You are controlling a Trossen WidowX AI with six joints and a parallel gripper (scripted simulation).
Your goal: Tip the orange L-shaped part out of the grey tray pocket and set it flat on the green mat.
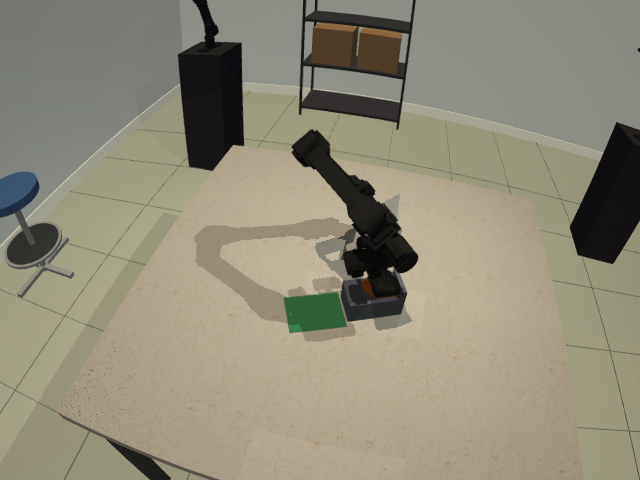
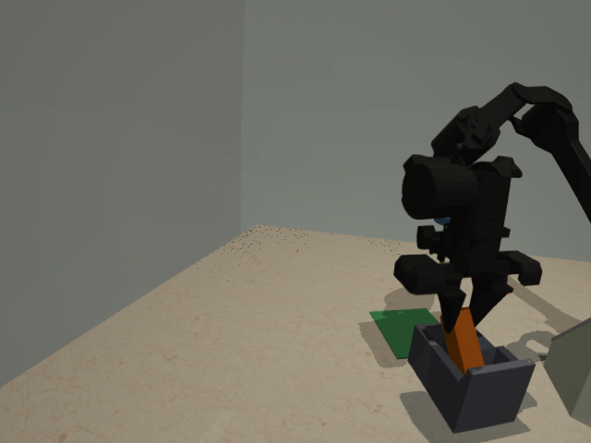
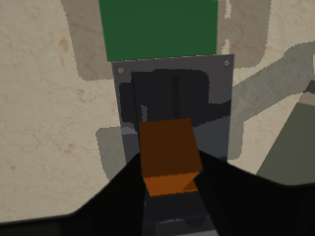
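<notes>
Now: gripper tip 14 cm to the left of the green mat, 10 cm above it and 5 cm short of it. Also, from my gripper tip: orange L-shaped part: 3 cm below, 3 cm behind, 2 cm to the left.
</notes>
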